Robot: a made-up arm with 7 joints.
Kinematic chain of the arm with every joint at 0, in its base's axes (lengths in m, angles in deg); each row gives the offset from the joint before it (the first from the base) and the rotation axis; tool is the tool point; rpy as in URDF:
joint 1: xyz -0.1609 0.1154 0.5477 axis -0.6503 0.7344 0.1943
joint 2: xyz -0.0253 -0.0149 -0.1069 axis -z
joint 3: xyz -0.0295 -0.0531 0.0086 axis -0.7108 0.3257 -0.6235
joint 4: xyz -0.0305 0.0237 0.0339 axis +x
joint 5: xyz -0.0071 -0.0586 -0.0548 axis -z
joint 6: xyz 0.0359 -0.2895 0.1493 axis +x
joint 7: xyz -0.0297 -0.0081 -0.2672 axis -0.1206 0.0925 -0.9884
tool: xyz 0.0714 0.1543 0.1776 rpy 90 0 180
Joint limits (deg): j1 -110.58..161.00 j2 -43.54..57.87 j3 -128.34..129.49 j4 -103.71..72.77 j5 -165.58..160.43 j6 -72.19..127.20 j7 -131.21..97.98
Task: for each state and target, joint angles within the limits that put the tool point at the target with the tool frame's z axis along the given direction. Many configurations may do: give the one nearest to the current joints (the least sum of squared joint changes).
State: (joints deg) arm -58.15 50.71 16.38 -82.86 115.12 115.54 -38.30
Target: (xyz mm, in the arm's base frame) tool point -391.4 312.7 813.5 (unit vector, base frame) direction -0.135 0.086 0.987
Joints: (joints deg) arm -85.49 55.77 2.34 -58.73 97.64 118.50 -12.56
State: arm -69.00 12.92 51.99 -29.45 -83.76 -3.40 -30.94
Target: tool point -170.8 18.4 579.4 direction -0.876 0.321 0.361
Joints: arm -68.24 8.89 32.21 -40.74 -75.12 31.47 -36.85
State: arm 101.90 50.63 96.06 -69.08 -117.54 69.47 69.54
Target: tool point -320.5 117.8 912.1 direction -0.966 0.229 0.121
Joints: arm 110.24 57.24 101.49 -71.63 -123.99 26.55 97.29
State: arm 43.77 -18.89 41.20 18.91 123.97 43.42 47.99
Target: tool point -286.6 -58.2 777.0 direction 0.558 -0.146 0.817
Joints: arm 21.86 -43.54 19.03 20.55 134.60 76.61 16.94
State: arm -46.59 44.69 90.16 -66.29 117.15 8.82 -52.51
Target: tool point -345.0 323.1 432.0 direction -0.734 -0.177 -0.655
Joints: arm 11.27 14.00 64.49 -81.03 71.67 25.61 -85.49
